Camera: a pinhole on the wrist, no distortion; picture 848 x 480 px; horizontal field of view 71.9 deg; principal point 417.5 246.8 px. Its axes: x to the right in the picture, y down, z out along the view. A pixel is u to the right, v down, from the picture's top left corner.
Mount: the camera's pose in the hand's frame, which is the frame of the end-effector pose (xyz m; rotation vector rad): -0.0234 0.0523 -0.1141 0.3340 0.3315 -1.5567
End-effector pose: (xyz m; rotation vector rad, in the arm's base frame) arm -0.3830 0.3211 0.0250 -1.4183 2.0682 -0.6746
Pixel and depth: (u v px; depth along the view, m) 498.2 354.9 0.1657
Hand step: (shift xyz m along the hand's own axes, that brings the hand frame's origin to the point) 0.0063 -0.0370 0.0275
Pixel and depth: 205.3 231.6 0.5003
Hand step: -0.0364 0.0124 0.4166
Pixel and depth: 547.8 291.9 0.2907
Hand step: -0.0028 -0.1265 0.1243
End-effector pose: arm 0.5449 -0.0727 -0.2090 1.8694 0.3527 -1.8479
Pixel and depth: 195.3 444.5 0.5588
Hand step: 0.1656 0.0140 0.4824
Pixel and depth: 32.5 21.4 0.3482
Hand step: -0.1565 0.1198 0.2977
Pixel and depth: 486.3 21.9 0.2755
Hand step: -0.1308 -0.0893 0.1238
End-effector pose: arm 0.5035 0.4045 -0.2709 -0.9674 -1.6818 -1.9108
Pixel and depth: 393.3 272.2 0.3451
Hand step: -0.0096 -0.0767 0.2064
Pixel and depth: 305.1 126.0 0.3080
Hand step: -0.0876 -0.0196 0.1911
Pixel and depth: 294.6 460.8 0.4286
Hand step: 0.1328 -0.0435 0.3135
